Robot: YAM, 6 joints.
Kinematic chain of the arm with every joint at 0, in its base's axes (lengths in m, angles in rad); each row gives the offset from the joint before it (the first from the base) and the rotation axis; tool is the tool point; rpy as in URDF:
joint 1: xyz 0 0 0.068 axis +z
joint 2: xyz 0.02 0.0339 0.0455 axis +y
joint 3: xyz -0.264 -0.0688 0 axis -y
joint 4: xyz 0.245 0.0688 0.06 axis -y
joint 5: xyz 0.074 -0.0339 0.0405 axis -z
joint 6: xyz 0.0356 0 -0.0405 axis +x
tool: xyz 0 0 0 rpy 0 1.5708 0
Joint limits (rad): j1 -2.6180..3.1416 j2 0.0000..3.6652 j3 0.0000..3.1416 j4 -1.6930..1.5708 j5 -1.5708..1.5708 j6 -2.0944..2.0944
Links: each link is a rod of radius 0.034 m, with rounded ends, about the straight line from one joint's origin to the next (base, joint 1, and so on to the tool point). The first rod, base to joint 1, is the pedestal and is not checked.
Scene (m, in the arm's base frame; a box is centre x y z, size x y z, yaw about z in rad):
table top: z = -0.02
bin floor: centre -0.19 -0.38 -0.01 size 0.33 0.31 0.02 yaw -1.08
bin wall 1: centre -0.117 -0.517 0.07 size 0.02 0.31 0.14 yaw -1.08
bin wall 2: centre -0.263 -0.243 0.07 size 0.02 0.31 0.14 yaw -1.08
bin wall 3: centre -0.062 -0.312 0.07 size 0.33 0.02 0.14 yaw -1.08
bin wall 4: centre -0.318 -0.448 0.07 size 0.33 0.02 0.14 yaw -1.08
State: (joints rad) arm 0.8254 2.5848 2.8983 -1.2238 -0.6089 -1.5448
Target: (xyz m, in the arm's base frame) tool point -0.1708 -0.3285 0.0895
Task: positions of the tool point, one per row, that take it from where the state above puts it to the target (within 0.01 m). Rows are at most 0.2 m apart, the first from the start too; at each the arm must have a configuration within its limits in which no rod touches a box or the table.
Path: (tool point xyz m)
1: 0.4113 0.2602 0.3646
2: 0.4274 0.1147 0.4197
3: 0.3905 -0.0165 0.4684
4: 0.3124 -0.1143 0.5096
5: 0.2113 -0.1663 0.5426
6: 0.1091 -0.1689 0.5665
7: 0.1038 -0.3032 0.4704
8: 0.0244 -0.3900 0.3427
9: -0.0843 -0.3967 0.2080
10: -0.1708 -0.3285 0.0895

